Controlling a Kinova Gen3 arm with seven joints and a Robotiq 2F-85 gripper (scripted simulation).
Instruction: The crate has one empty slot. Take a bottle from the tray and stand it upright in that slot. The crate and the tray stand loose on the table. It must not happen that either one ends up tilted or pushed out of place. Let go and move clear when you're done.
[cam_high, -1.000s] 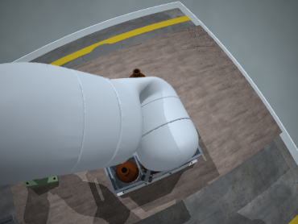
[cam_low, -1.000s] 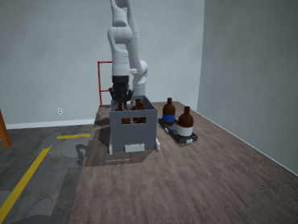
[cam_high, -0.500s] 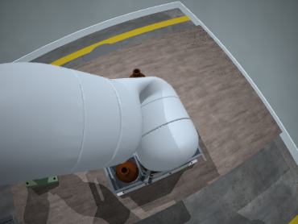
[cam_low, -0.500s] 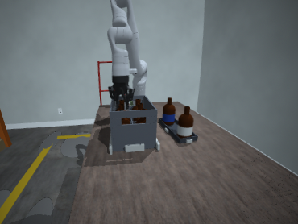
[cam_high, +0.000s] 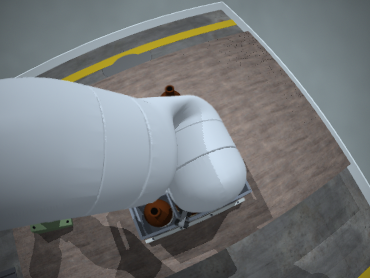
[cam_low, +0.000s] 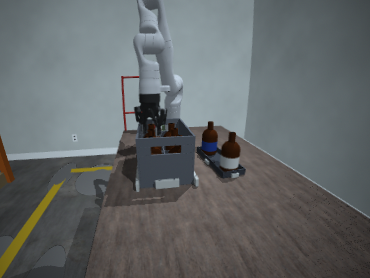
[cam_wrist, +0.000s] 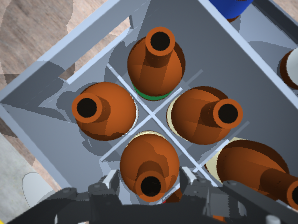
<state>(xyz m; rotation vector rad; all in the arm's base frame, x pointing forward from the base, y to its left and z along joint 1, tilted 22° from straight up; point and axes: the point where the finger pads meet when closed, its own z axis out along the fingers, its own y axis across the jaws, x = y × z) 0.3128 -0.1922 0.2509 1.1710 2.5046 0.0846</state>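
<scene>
The cream-label bottle is 7 cm below my hand. From my hand the other things lie so: grey crate (1 cm ahead, 4 cm to the left, 7 cm below); blue-label bottle (5 cm behind, 29 cm to the left, 7 cm below); white-label bottle (13 cm ahead, 28 cm to the left, 7 cm below).
</scene>
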